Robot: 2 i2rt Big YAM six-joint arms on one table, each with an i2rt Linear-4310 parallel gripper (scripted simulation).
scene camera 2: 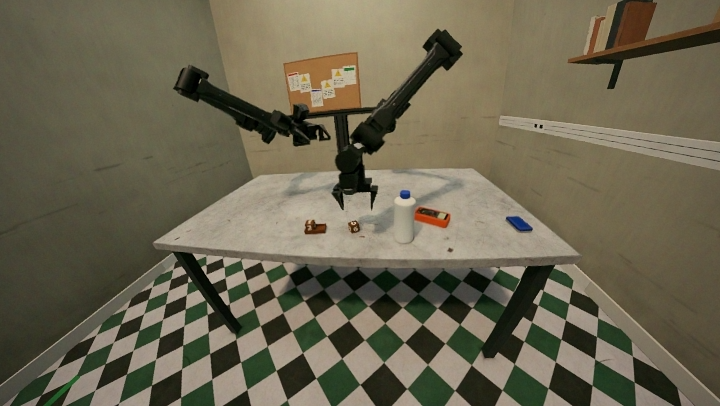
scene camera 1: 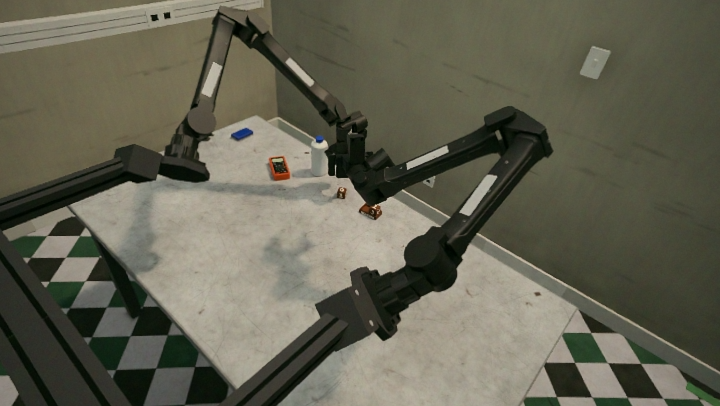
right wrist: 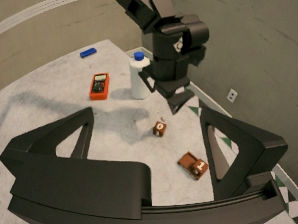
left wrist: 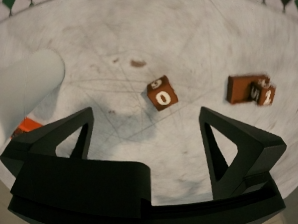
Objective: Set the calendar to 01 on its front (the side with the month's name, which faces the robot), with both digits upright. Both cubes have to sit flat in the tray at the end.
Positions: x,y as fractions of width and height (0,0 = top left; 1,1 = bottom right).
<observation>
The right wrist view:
my left gripper: 0.55,0.45
my right gripper: 0.49,0.50
</observation>
